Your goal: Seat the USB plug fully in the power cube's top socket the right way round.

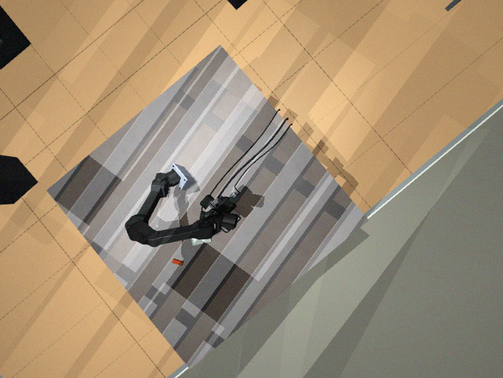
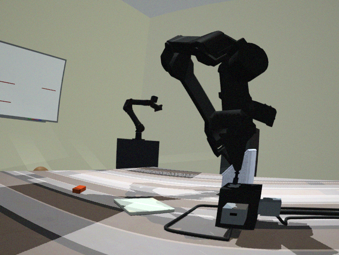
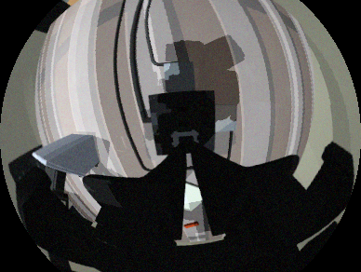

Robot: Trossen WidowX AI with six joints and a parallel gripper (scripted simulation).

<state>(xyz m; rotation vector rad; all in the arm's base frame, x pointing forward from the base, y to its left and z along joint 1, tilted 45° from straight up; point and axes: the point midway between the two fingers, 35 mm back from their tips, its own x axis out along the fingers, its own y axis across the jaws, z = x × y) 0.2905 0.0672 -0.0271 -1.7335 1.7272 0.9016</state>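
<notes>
My gripper tip is now 20 mm above the USB plug. The rest, counted from my gripper tip: pale flat pad 210 mm to the right, 100 mm below, 10 mm ahead; then orange block 400 mm to the right, 100 mm below, 50 mm ahead.
</notes>
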